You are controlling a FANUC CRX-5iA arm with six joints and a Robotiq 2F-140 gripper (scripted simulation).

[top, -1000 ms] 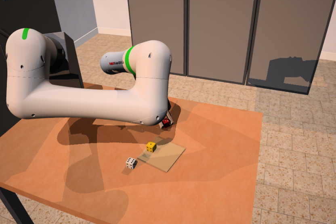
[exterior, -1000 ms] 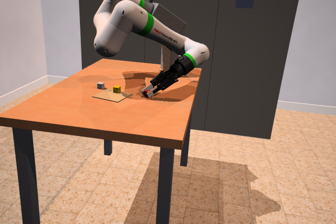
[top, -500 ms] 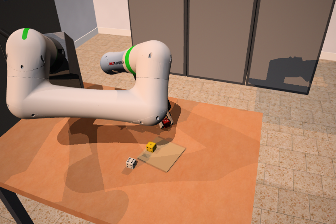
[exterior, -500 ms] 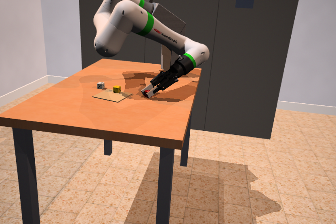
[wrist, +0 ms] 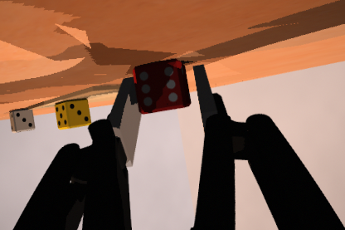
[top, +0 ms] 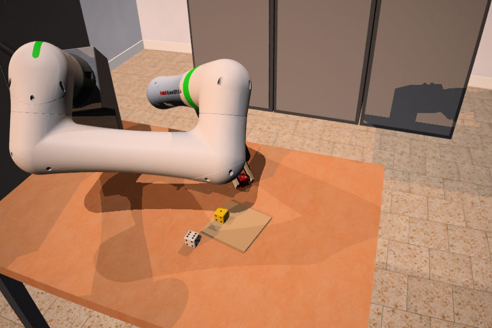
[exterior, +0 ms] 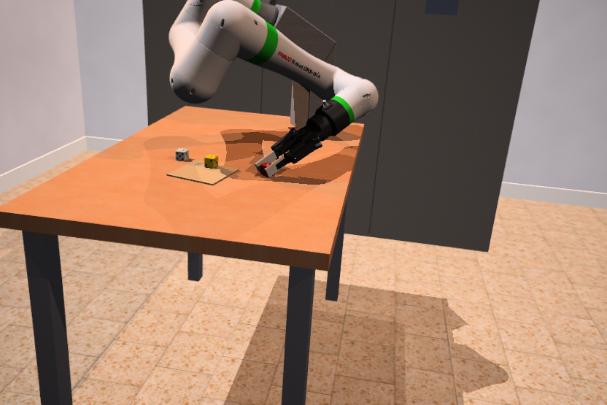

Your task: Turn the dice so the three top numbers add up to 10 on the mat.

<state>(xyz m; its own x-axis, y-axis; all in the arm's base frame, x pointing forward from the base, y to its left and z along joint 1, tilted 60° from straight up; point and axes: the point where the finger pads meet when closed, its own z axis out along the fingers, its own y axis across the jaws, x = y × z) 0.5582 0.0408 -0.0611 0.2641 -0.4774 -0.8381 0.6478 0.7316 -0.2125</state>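
My hand is 10 mm to the left of the red die, 10 mm short of it and 10 mm above it. The rest, counted from my hand: white die 260 mm to the right, 70 mm behind, 10 mm below; then yellow die 170 mm to the right, 20 mm behind, 10 mm below; then tan mat 180 mm to the right, 30 mm below, 30 mm ahead.
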